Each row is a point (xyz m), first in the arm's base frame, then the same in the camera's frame.
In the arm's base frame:
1: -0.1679 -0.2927 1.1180
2: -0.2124 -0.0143 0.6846
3: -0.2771 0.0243 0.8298
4: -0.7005 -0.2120 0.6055
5: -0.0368 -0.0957 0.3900
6: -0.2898 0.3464 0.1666
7: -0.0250 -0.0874 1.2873
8: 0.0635 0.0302 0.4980
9: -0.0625 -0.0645 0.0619
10: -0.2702 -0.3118 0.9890
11: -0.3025 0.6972 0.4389
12: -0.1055 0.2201 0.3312
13: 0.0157 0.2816 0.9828
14: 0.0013 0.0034 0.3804
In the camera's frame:
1: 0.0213 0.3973 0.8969
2: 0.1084 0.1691 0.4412
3: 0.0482 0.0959 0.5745
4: 0.5634 -0.0349 0.6282
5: 0.2057 0.3510 0.1554
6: 0.2104 -0.1406 -0.1048
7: -0.2770 0.3523 0.9119
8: 0.0129 0.3323 0.1634
9: 0.3745 0.3111 -0.1260
10: 0.1622 0.3388 0.8321
11: -0.1352 -0.3986 0.0018
12: 0.0885 0.0787 0.0138
13: -0.3633 0.1197 0.5008
14: 0.1282 0.3076 0.0963

